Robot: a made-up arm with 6 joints.
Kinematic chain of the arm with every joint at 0, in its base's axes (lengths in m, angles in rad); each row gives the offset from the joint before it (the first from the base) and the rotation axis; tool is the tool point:
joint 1: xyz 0 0 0.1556 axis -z
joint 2: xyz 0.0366 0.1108 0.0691 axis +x
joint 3: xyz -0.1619 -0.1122 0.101 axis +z
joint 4: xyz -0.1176 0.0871 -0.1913 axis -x
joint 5: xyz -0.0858 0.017 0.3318 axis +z
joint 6: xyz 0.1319 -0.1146 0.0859 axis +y
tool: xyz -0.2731 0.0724 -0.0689
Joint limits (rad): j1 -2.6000..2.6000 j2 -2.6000..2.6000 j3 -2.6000..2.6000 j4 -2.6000..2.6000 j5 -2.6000..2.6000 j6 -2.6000..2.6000
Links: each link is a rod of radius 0.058 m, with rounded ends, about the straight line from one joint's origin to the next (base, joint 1, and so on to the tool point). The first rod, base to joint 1, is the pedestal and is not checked.
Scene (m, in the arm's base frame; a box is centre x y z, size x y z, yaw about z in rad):
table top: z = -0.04
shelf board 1: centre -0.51 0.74 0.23 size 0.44 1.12 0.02 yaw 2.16
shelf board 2: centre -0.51 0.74 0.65 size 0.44 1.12 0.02 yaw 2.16
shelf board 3: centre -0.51 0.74 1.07 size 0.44 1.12 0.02 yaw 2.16
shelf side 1: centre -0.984 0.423 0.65 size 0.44 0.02 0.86 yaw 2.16
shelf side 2: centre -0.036 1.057 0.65 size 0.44 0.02 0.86 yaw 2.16
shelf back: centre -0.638 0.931 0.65 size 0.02 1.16 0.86 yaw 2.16
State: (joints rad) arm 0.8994 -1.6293 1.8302 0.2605 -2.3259 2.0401
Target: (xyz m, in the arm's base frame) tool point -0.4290 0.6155 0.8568
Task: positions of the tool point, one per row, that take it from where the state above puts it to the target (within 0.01 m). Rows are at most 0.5 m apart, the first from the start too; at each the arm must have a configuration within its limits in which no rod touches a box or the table.
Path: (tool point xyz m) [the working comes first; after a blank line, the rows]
Joints at the target: 0.3933 -1.3544 1.7028 0.8294 -2.4902 1.9872
Straight joint move there: clear.

1: 0.0254 0.7432 0.8154
2: -0.4290 0.6155 0.8568

